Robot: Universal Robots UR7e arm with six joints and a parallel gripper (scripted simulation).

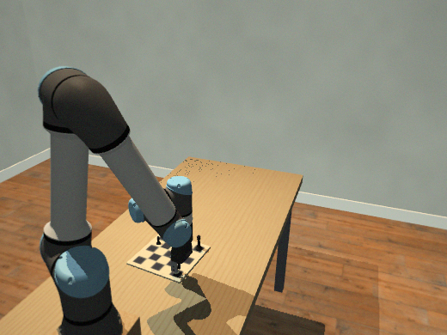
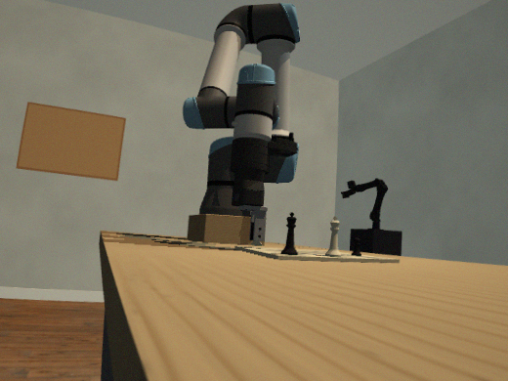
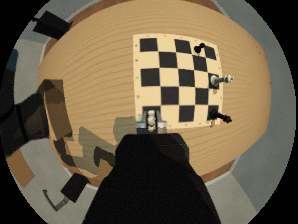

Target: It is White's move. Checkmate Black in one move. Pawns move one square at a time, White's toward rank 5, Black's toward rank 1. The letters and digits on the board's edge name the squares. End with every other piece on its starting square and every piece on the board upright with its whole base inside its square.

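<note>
My gripper is now 1 cm above the short white piece. Round my hand: chessboard: 8 cm ahead, 7 cm to the left, 3 cm below; then tall white piece: 15 cm ahead, 7 cm to the left; then tall black piece: 15 cm ahead.
</note>
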